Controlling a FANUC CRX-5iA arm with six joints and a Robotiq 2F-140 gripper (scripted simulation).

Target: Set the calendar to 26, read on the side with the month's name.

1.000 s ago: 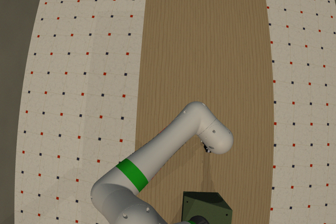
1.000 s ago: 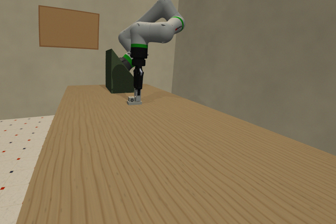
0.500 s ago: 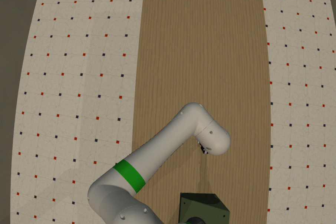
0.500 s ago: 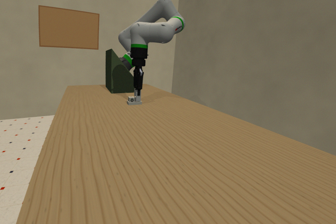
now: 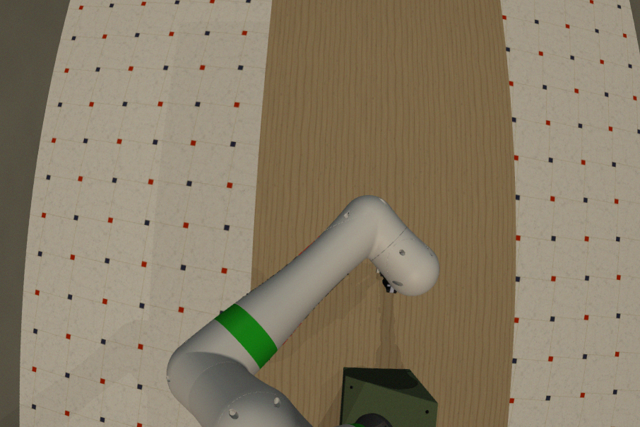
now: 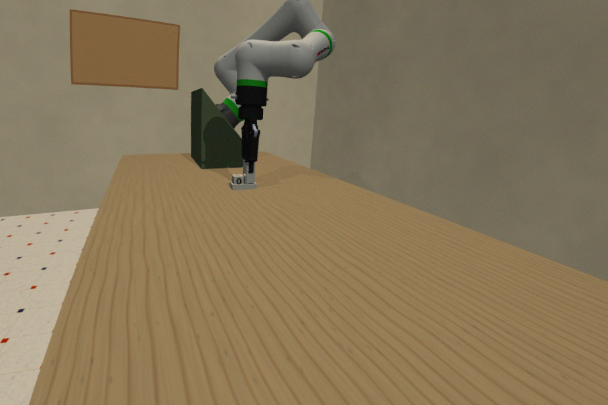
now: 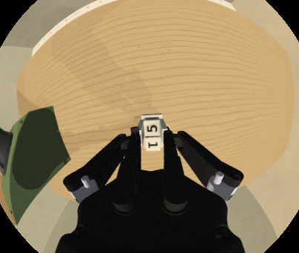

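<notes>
Now: hand 2 cm to the left of the calendar tray and 4 cm above it.
</notes>
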